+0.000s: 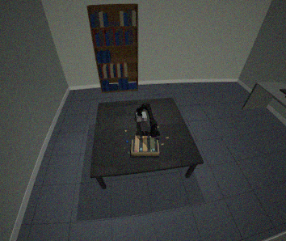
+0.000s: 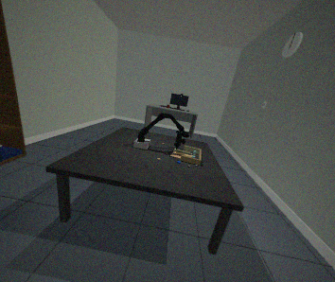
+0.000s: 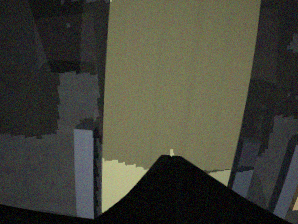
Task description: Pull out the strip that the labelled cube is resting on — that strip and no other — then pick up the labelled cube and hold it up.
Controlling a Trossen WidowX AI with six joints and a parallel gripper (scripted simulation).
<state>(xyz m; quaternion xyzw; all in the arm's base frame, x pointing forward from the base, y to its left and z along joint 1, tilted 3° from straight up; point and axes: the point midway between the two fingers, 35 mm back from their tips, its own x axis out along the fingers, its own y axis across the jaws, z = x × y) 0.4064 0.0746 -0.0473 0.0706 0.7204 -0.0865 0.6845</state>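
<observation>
Now: the pale yellow strip 90 mm ahead of my gripper tip and 20 mm to the right of it.
</observation>
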